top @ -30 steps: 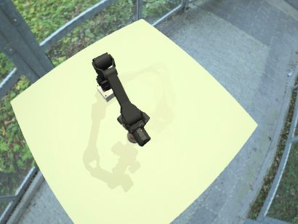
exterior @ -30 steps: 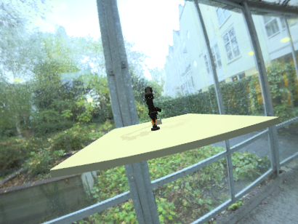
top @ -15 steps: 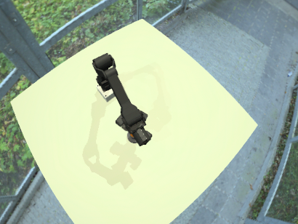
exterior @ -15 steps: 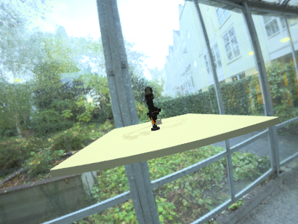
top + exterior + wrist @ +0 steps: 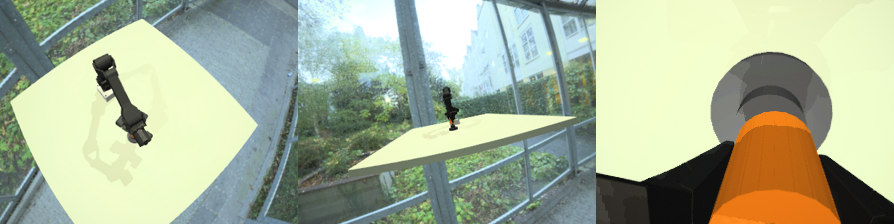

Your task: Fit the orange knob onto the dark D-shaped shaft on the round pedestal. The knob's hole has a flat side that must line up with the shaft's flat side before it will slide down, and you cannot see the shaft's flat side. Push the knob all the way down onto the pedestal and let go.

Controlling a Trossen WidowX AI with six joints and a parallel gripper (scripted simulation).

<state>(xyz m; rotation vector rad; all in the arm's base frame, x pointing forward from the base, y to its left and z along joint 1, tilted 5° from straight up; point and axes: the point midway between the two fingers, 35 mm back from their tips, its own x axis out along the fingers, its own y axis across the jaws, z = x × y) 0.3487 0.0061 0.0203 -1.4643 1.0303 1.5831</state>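
Right now the pedestal is 40 mm below my gripper tip. Also, from my gripper tip: orange knob (20 mm above).
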